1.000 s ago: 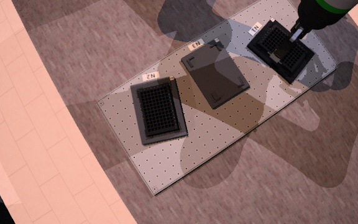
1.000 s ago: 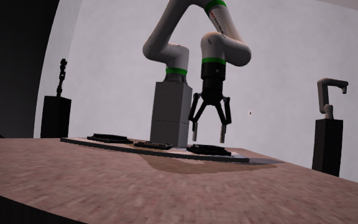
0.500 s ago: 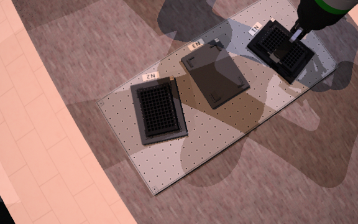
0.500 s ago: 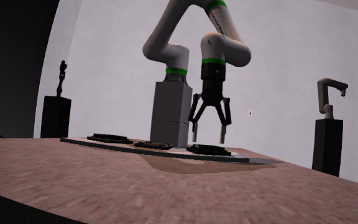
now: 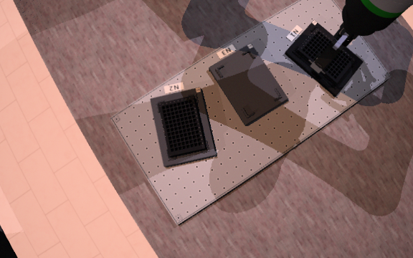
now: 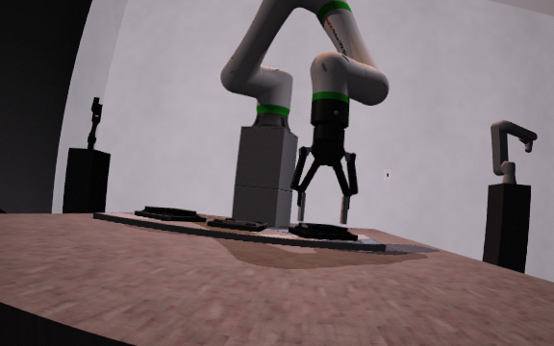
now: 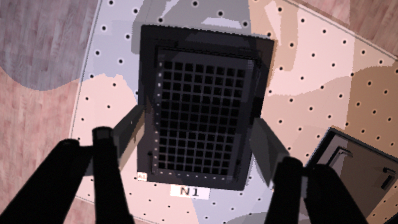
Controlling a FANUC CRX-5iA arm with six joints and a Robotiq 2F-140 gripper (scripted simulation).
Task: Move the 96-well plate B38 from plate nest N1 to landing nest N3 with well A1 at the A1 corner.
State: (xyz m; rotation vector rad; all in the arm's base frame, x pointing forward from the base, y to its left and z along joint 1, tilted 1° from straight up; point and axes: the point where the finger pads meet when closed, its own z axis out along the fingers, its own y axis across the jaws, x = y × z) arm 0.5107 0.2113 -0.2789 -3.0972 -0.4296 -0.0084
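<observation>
Right now my hand is 5 cm above the plate nest N1. Round my hand: N1 label: 9 cm behind, 3 cm to the right, 5 cm below; A1 mark: 12 cm behind, 15 cm to the right, 4 cm below; landing nest N3: 4 cm behind, 20 cm to the right, 5 cm below.
</observation>
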